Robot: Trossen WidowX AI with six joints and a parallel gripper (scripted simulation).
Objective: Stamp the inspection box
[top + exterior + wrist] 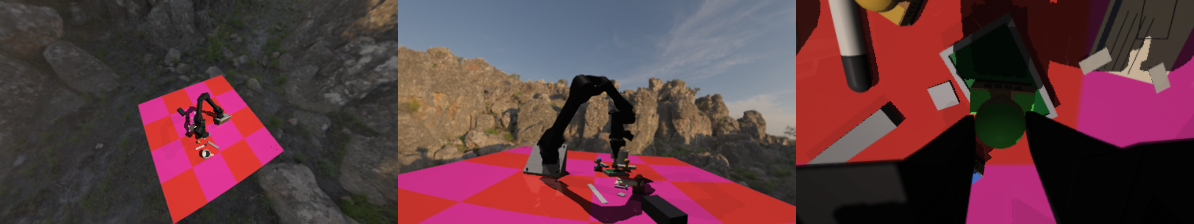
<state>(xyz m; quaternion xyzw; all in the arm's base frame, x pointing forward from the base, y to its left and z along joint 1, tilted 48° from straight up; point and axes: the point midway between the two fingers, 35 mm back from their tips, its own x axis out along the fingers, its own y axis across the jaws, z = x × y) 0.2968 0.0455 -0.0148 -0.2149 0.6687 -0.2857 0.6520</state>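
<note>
My gripper tip is 40 mm short of the card, 120 mm to the left of it and 80 mm above it. Also, from my gripper tip: green-knobbed stamp 30 mm below; green ink pad 80 mm below; blue-knobbed stamp 70 mm behind, 50 mm to the left, 60 mm below.
</note>
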